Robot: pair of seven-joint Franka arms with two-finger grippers.
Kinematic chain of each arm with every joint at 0, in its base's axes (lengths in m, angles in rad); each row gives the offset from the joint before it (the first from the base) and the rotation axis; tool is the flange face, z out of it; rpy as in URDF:
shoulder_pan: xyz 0 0 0.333 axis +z
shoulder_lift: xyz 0 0 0 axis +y
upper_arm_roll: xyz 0 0 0.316 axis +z
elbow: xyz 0.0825 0 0 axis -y
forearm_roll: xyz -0.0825 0 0.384 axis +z
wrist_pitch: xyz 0 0 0 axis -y
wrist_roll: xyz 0.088 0 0 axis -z
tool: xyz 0 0 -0.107 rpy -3.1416 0 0
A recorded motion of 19 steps. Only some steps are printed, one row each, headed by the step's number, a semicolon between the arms.
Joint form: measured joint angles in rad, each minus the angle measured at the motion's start. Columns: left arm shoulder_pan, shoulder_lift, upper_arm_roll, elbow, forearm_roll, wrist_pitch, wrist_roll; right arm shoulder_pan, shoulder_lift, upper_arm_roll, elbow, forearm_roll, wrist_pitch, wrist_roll.
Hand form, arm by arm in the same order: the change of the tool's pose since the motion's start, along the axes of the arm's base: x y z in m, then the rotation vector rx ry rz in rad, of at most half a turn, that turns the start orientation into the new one. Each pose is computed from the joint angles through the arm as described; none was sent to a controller.
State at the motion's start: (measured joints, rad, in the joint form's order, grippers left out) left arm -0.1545 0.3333 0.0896 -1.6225 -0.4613 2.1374 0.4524; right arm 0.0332 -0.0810 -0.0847 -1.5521 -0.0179 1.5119 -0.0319
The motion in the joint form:
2: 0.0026 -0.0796 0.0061 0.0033 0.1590 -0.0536 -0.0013; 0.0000 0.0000 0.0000 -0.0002 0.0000 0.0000 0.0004
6: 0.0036 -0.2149 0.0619 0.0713 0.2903 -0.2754 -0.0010; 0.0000 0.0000 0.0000 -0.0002 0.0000 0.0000 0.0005
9: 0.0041 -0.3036 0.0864 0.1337 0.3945 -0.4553 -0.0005; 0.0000 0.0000 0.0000 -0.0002 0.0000 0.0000 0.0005
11: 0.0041 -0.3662 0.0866 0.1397 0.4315 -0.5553 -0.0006; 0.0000 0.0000 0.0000 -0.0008 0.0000 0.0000 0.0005
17: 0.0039 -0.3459 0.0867 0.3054 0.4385 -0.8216 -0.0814; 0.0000 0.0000 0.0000 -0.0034 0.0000 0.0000 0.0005
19: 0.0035 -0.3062 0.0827 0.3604 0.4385 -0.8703 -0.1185; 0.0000 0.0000 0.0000 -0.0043 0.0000 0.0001 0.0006
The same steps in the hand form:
2: -0.0154 0.0118 0.0471 0.1352 -0.0393 -0.0613; 0.0000 0.0000 -0.0001 0.0000 0.0002 -0.0004
6: -0.0563 0.0516 0.1428 0.2464 -0.0263 -0.0822; 0.0000 0.0000 -0.0001 0.0000 0.0002 -0.0005
9: -0.0973 0.0763 0.2062 0.3354 0.0075 -0.0850; 0.0000 0.0000 -0.0001 0.0000 0.0002 -0.0005
11: -0.1277 0.0826 0.2332 0.3594 0.0410 -0.0919; 0.0000 0.0000 -0.0004 0.0001 0.0008 -0.0005
17: -0.1560 0.0810 0.2727 0.3543 0.1760 -0.0400; 0.0001 0.0000 -0.0016 0.0002 0.0034 -0.0005
19: -0.1500 0.0761 0.2720 0.3575 0.2151 -0.0142; 0.0001 0.0000 -0.0020 0.0002 0.0042 -0.0006

